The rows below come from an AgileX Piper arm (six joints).
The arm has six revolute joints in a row. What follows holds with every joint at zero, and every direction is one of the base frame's.
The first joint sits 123 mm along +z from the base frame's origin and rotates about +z.
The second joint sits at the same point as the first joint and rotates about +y.
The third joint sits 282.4 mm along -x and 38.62 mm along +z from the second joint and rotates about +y.
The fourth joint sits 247.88 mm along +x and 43.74 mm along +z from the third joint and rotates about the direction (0.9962, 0, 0.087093).
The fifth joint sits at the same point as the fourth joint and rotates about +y.
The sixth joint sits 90.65 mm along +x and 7.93 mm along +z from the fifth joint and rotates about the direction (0.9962, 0, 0.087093).
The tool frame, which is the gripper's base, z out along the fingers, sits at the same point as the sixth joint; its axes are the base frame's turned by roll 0, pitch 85.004 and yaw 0 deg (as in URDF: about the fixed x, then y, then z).
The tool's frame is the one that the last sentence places.
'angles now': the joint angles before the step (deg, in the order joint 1, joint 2, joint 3, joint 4, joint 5, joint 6). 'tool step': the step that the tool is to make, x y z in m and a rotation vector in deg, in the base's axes. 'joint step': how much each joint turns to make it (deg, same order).
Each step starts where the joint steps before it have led.
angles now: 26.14, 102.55, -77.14, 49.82, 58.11, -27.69
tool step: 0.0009, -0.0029, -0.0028, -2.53, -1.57, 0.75
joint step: 0.00, -0.01, 0.01, -3.04, -0.44, 0.00
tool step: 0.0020, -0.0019, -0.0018, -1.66, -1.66, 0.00
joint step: 0.00, 0.02, -0.01, -2.08, -1.09, 0.00
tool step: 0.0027, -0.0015, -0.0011, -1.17, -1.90, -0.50
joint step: 0.00, -0.02, 0.03, -1.58, -1.64, -0.02
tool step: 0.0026, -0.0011, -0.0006, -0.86, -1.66, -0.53
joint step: 0.00, 0.00, -0.03, -1.24, -1.49, 0.02
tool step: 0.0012, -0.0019, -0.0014, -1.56, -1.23, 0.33
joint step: 0.00, 0.00, 0.00, -1.94, -0.56, 0.00
